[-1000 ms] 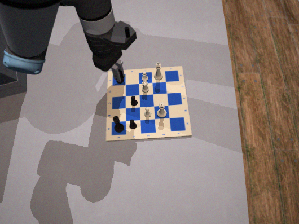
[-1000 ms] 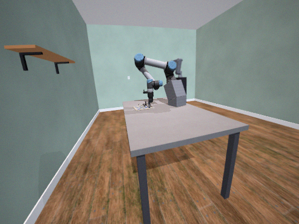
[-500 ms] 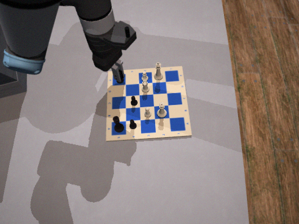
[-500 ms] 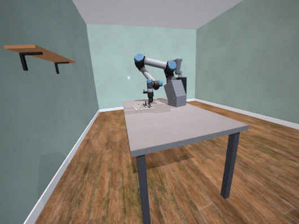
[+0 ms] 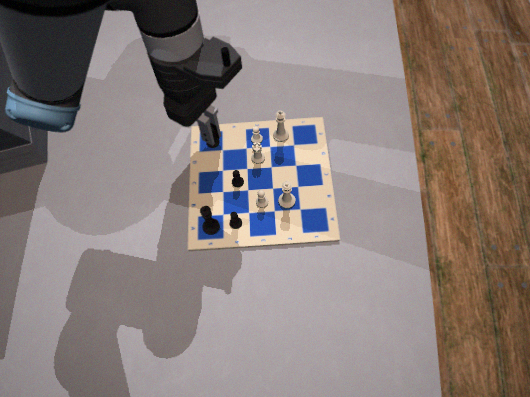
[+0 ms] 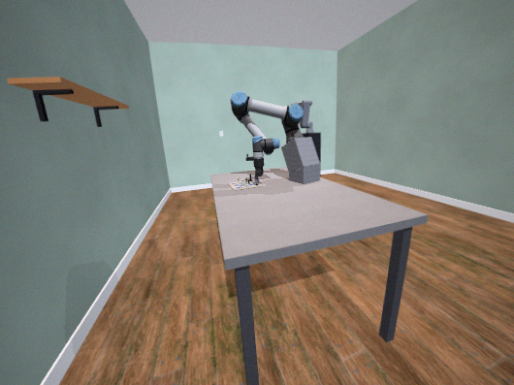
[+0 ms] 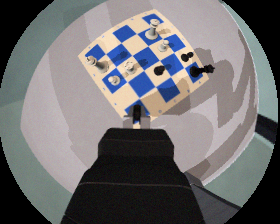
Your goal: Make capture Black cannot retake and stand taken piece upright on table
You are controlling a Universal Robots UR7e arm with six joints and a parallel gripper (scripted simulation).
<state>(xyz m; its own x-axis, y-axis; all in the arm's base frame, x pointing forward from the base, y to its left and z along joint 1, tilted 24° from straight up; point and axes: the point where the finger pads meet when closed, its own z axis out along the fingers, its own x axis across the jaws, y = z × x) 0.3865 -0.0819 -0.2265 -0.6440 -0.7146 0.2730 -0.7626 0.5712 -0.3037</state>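
Now: hand 11 cm short of the white king. Round my hand: chessboard 8 cm to the right, 7 cm ahead, 3 cm below; then black queen 15 cm to the right, 1 cm behind; then black knight 1 cm below.
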